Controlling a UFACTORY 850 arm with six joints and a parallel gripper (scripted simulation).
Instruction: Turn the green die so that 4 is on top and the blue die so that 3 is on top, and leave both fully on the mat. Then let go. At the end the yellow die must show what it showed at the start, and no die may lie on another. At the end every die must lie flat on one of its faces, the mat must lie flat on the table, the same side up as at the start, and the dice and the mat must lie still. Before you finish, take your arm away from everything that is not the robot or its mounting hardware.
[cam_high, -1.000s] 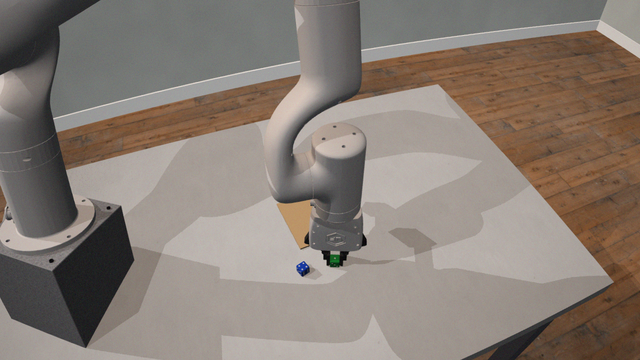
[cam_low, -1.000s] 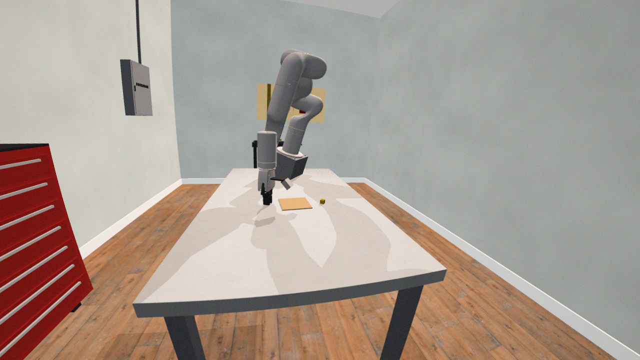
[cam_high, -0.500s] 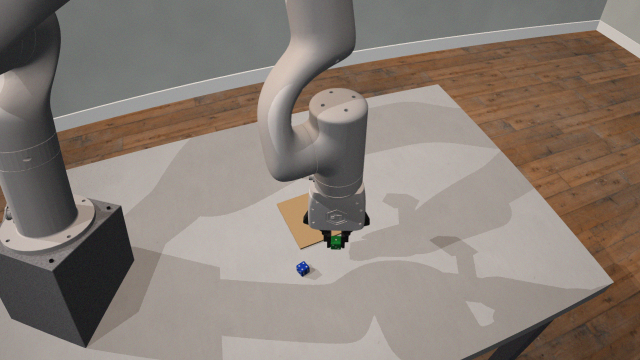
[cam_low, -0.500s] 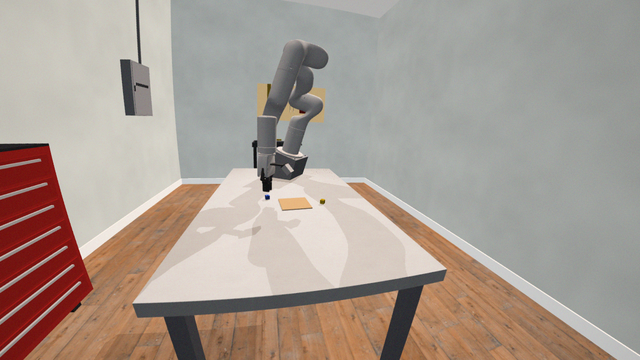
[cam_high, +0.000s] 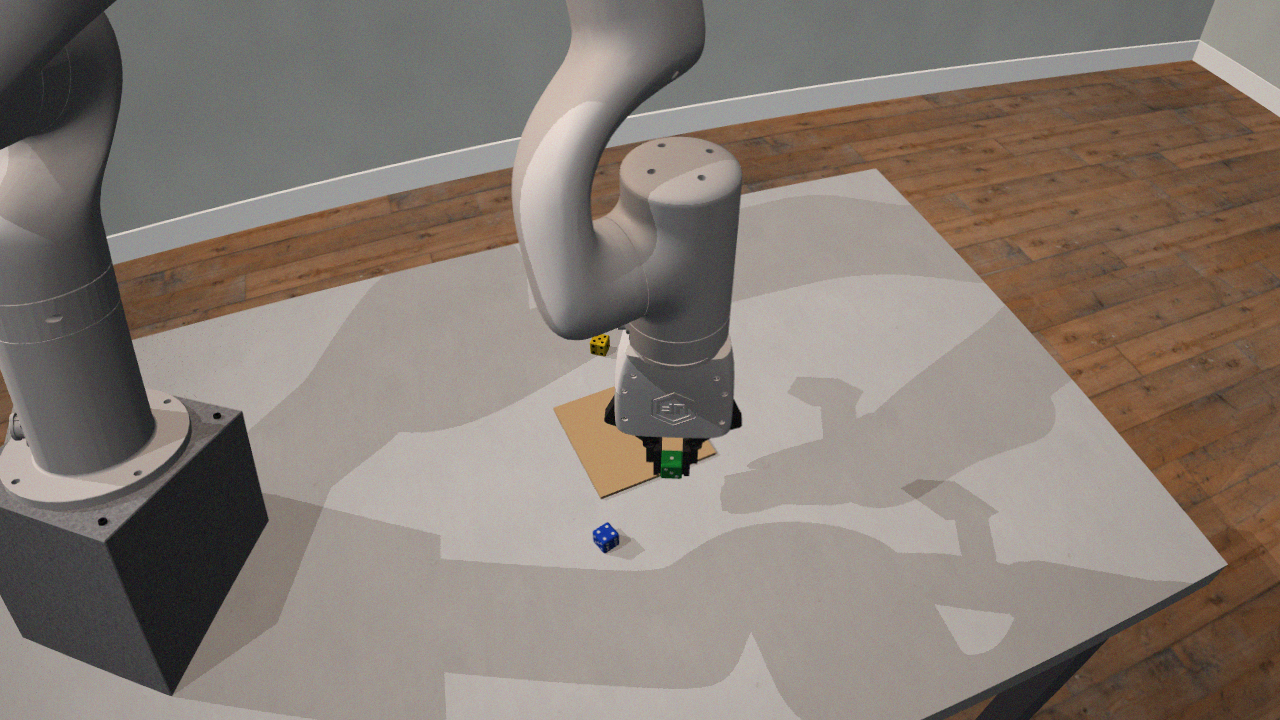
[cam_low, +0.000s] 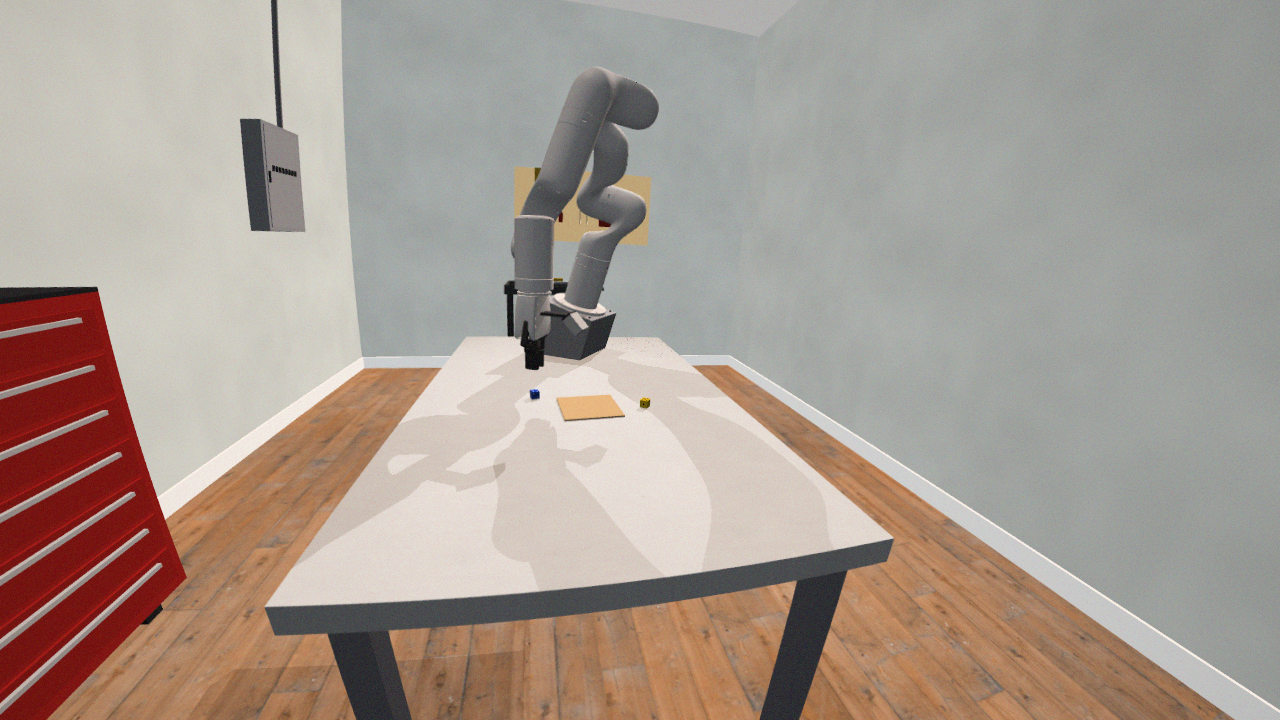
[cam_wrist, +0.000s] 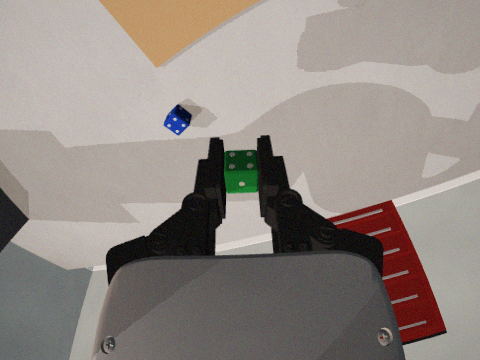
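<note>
Right now the blue die is 11 cm below my hand, 7 cm behind it and 1 cm to the right of it. Round my hand: tan mat 13 cm to the left, 12 cm below, 1 cm behind; yellow die 26 cm to the left, 11 cm below, 2 cm behind; green die 1 cm to the right, 1 cm below.
</note>
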